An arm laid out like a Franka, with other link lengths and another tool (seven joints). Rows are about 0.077 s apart.
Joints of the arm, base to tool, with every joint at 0 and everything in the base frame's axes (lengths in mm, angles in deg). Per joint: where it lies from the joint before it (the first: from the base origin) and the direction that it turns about. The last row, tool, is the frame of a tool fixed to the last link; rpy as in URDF.
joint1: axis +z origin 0 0 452.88
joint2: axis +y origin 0 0 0
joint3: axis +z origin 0 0 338.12
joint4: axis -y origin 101.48 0 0
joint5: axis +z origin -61.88 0 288
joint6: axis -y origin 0 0 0
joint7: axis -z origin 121.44 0 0
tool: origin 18 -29 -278.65 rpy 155.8 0 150.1
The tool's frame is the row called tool.
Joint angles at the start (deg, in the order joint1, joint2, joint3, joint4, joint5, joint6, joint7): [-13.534, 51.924, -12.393, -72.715, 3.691, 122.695, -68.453]
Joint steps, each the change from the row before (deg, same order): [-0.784, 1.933, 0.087, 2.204, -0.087, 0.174, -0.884]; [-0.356, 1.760, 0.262, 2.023, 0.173, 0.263, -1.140]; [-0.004, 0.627, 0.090, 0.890, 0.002, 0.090, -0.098]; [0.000, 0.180, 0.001, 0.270, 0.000, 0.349, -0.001]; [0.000, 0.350, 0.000, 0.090, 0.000, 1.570, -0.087]
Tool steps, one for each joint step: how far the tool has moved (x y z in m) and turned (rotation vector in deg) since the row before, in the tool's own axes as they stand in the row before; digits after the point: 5 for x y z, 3 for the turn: [-0.00167, -0.01216, 0.00483, 0.430, 0.092, -0.557]; [-0.00637, -0.00539, 0.00615, 0.208, 0.042, -1.255]; [-0.00393, -0.00106, 0.00104, 0.224, -0.144, -0.357]; [-0.00221, -0.00108, -0.00114, 0.301, -0.280, -0.167]; [-0.00517, -0.00341, -0.00193, 0.896, -0.826, -0.518]
